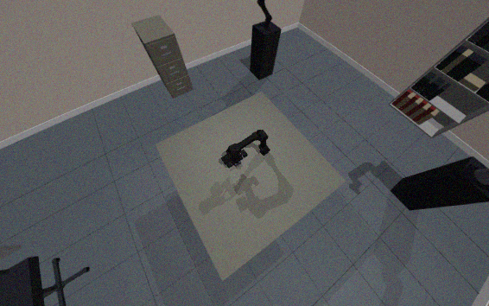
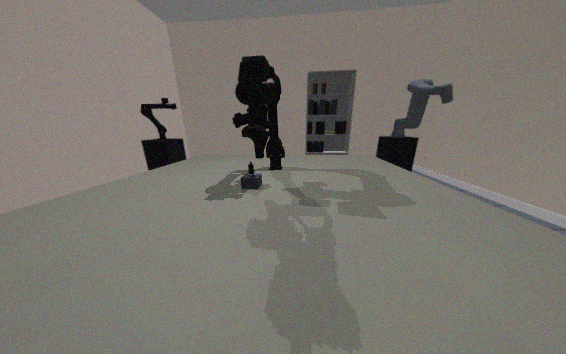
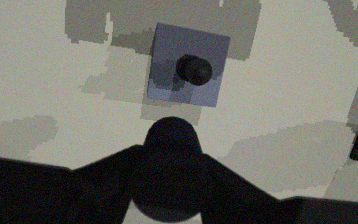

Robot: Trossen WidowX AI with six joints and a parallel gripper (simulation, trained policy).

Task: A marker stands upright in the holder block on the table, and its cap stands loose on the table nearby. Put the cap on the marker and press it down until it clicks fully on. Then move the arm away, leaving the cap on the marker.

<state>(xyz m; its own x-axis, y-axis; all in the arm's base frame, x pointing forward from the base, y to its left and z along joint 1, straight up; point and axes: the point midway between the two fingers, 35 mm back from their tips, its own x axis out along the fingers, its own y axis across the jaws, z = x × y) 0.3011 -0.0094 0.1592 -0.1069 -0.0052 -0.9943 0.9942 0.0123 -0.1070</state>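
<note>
The dark marker is 2 cm behind my gripper tip, 4 cm to the right of it and 6 cm below it. From my gripper tip the other things lie so: grey holder block: 2 cm behind, 4 cm to the right, 10 cm below; then dark cap: 1 cm above.
</note>
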